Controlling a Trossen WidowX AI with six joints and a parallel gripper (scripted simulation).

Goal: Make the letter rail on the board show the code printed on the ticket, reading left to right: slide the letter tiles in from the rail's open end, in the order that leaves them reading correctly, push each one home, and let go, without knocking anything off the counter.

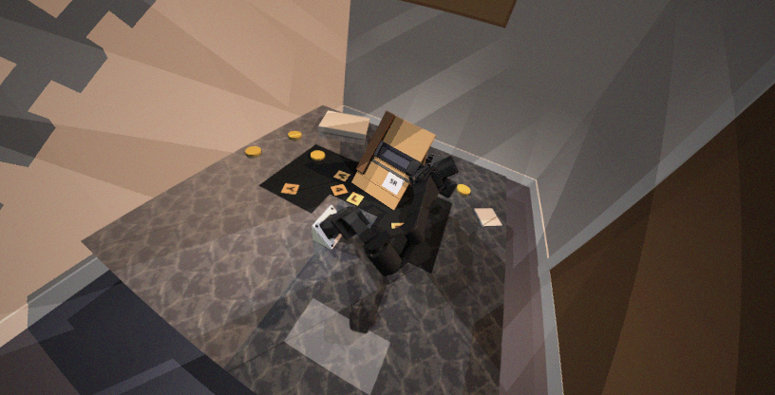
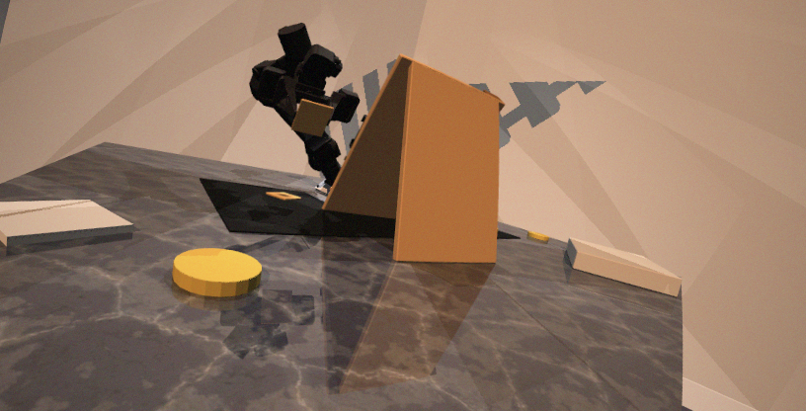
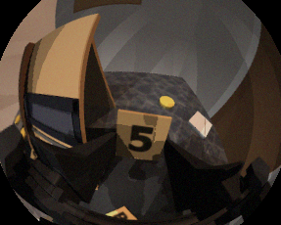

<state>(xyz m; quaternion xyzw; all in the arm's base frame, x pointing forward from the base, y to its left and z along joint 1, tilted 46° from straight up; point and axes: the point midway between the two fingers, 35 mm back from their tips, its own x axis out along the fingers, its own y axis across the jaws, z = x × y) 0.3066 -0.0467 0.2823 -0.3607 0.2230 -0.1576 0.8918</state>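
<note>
The white ticket is 3 cm behind my gripper tip, 15 cm to the left of it and 8 cm below it. Also, from my gripper tip: black mat: 14 cm behind, 25 cm to the left, 17 cm below; pale flat box: 32 cm ahead, 65 cm to the left, 15 cm below; pale card: 13 cm ahead, 29 cm to the right, 16 cm below.
</note>
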